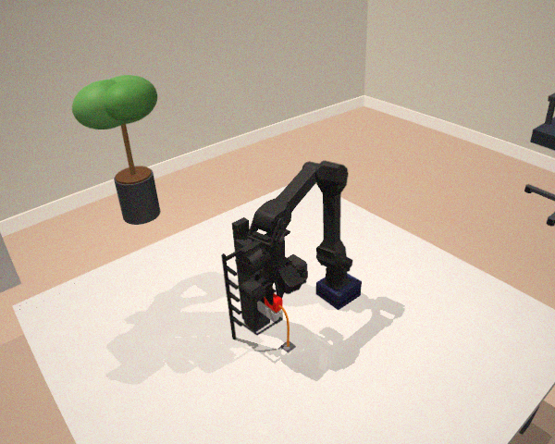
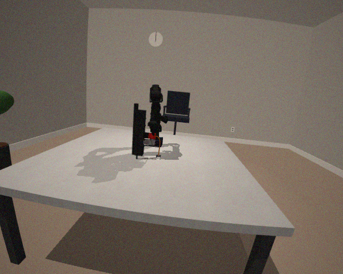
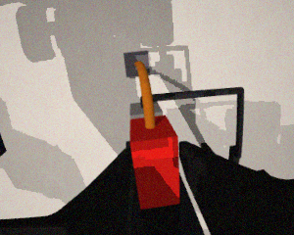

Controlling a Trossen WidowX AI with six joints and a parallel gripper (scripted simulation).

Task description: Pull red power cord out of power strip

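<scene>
My gripper tip is now 30 mm to the left of the red plug.
</scene>
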